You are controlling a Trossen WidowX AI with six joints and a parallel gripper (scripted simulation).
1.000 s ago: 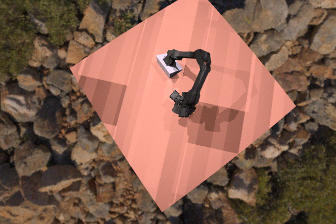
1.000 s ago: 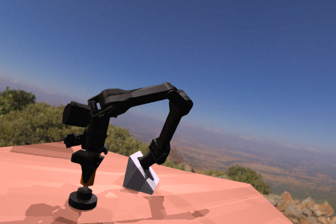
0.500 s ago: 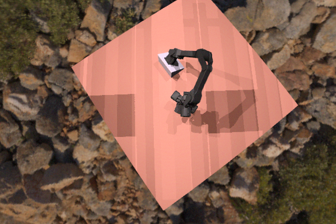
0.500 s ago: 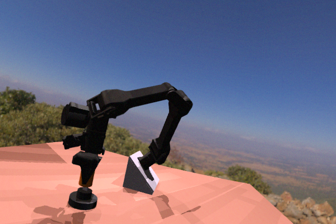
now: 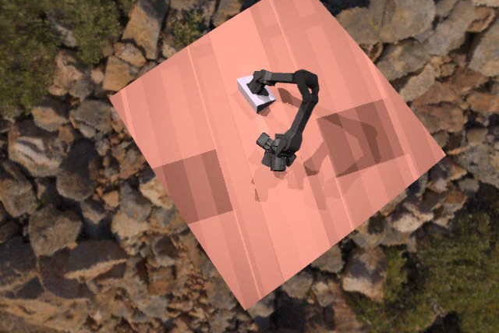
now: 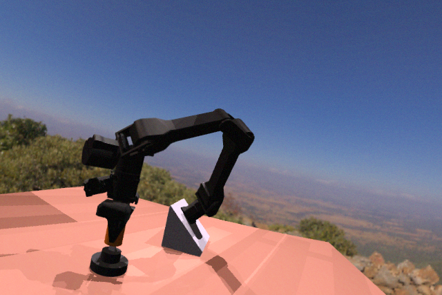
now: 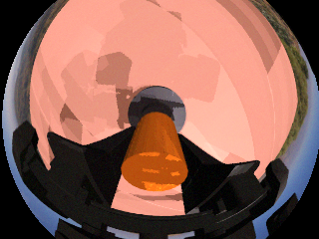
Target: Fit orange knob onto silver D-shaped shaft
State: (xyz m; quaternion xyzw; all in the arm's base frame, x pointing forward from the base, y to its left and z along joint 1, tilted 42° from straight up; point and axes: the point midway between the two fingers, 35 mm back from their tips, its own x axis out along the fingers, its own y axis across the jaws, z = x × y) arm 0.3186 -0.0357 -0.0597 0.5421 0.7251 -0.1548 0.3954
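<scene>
Right now the orange knob is 30 mm above my gripper tip. Round my gripper tip: round black pedestal: 40 mm below.
</scene>
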